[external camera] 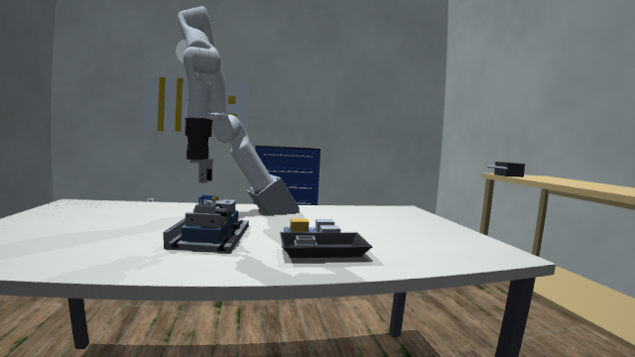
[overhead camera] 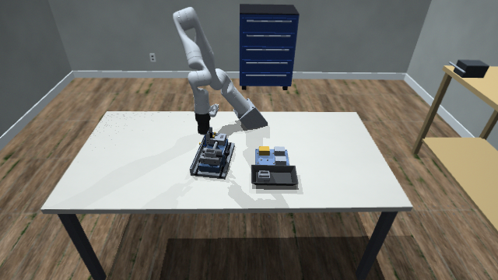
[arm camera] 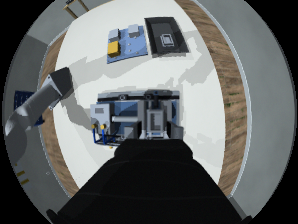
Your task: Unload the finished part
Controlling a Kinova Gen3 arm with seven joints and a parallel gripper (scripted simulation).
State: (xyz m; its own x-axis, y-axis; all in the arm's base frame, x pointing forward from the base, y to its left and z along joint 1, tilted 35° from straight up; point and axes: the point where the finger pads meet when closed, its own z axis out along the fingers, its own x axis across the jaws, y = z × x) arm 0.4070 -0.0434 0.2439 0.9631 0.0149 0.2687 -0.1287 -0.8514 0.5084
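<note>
Right now my hand is 16 cm above the vise, 6 cm past it and 1 cm to the right of it. Round my hand: yellow block: 30 cm to the left, 17 cm below, 12 cm behind.
</note>
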